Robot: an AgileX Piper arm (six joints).
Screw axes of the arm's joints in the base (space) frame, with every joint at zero. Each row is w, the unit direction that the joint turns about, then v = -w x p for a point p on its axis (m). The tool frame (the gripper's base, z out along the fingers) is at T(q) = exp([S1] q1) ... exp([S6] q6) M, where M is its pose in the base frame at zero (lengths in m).
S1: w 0 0 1 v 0.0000 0.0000 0.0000
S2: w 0 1 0 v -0.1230 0.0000 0.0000
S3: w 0 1 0 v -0.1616 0.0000 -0.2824
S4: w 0.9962 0 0.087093 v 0.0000 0.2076 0.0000
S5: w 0 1 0 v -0.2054 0.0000 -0.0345
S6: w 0.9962 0 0.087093 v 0.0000 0.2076 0.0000
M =
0.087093 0 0.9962 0.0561
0 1 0 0.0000
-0.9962 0 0.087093 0.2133
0 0 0 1
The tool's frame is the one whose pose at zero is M.
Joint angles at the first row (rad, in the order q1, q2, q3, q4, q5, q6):
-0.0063, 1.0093, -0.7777, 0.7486, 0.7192, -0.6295
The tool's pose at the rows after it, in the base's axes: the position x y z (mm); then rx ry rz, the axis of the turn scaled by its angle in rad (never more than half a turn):
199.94, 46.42, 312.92, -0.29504, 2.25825, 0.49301
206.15, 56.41, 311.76, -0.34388, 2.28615, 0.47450
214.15, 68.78, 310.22, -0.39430, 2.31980, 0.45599
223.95, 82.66, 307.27, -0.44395, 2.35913, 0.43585
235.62, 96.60, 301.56, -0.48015, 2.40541, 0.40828
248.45, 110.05, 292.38, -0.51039, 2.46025, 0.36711
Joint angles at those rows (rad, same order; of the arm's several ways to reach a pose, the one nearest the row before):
0.0470, 1.0354, -0.7933, 0.6818, 0.7015, -0.5798
0.1125, 1.0713, -0.8195, 0.6070, 0.6873, -0.5178
0.1835, 1.1190, -0.8545, 0.5237, 0.6788, -0.4427
0.2514, 1.1786, -0.8959, 0.4414, 0.6776, -0.3667
0.3102, 1.2484, -0.9389, 0.3593, 0.6785, -0.2866
0.3596, 1.3265, -0.9820, 0.2741, 0.6848, -0.2061

